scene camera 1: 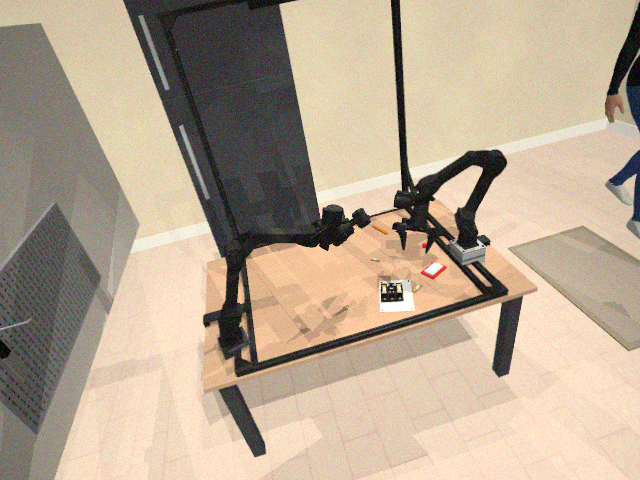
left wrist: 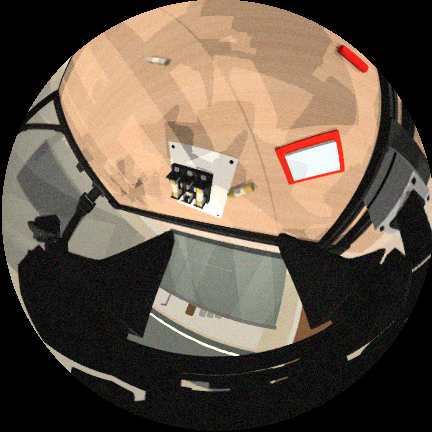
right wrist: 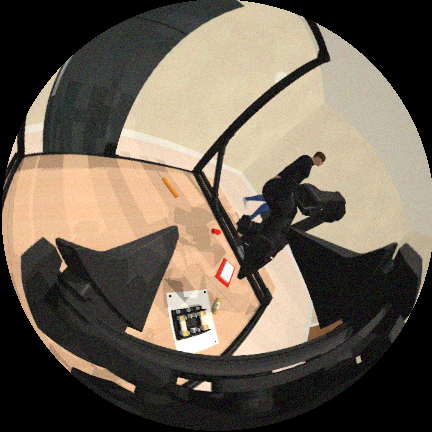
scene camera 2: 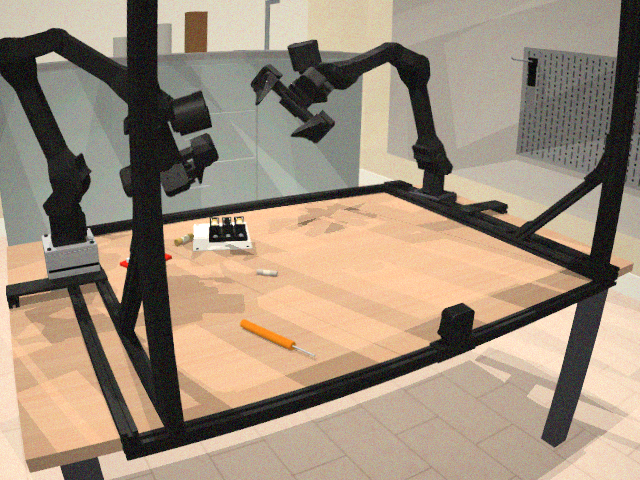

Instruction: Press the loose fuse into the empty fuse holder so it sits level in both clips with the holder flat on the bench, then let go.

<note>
My left gripper is open and holds nothing. Also in view: a red-framed white card. My right gripper is open, with nothing in its grasp.
My left gripper shows as well in scene camera 1, in the left wrist view and in the right wrist view. My right gripper also shows in the left wrist view and in the right wrist view.
</note>
